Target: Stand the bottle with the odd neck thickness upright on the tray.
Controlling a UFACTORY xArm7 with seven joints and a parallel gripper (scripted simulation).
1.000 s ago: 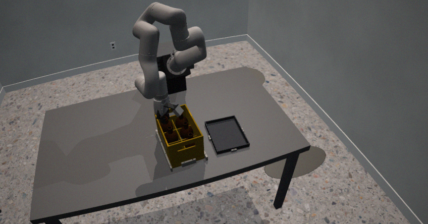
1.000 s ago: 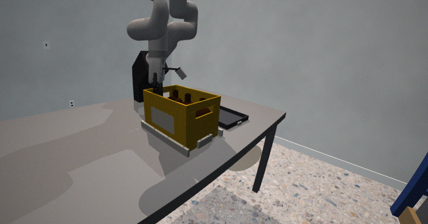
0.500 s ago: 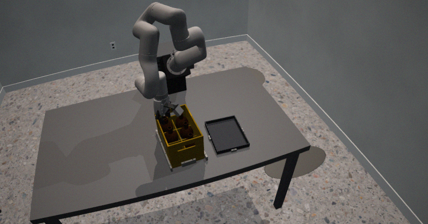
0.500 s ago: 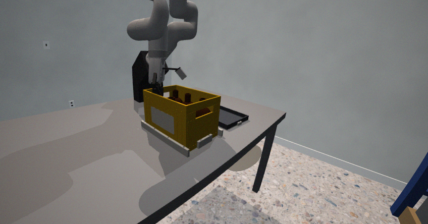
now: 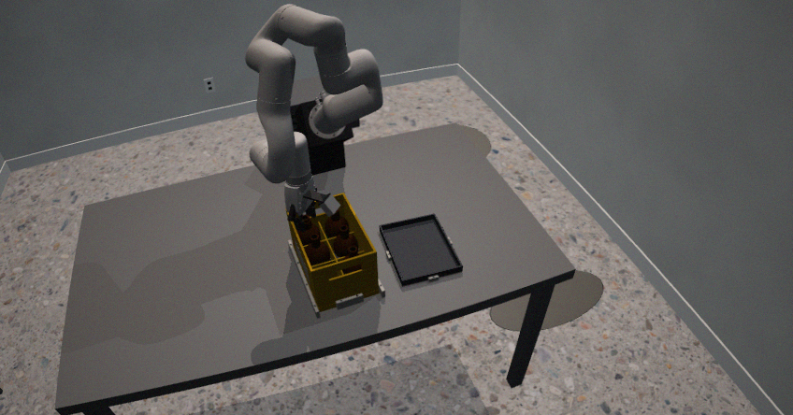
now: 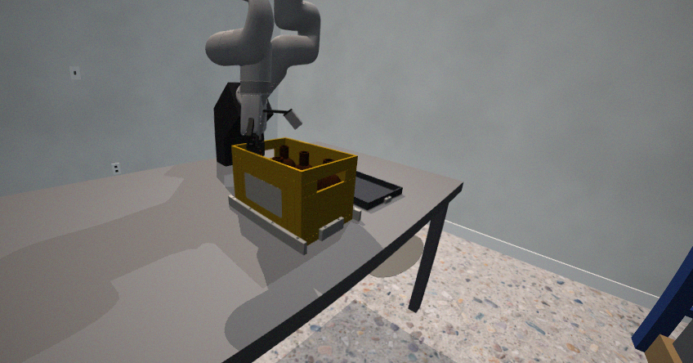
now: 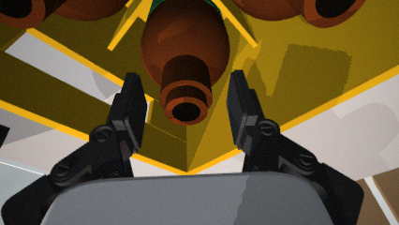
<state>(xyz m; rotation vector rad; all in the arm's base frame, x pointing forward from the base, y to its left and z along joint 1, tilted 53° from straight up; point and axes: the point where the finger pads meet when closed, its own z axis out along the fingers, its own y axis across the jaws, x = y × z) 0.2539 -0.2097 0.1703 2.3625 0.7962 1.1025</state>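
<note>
Right now my hand is 100 mm short of the yellow crate, 20 mm to the right of it and 70 mm above it. From my hand the other things lie so: black tray (180 mm ahead, 280 mm to the left, 150 mm below).
</note>
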